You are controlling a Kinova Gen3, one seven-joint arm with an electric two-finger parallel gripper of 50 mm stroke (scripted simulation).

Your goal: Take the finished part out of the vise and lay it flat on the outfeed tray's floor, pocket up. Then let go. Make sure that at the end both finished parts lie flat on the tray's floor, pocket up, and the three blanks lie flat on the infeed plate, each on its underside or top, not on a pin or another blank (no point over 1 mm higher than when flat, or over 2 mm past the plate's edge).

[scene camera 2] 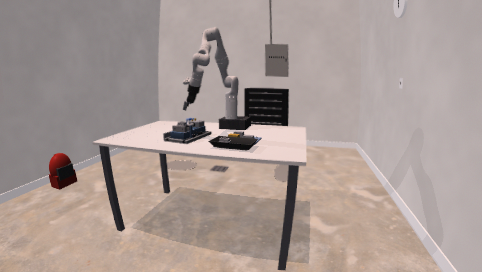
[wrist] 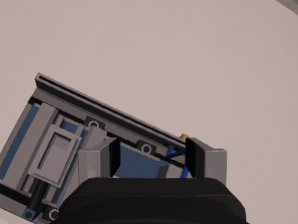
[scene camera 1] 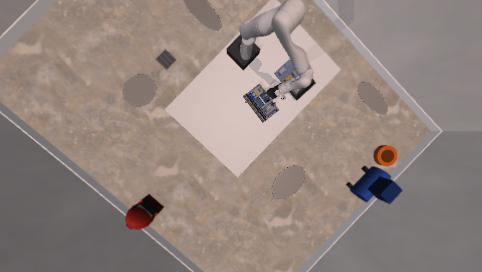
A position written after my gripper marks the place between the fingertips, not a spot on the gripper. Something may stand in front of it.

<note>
I see my gripper (wrist: 152, 151) and a finished part (wrist: 52, 162).
</note>
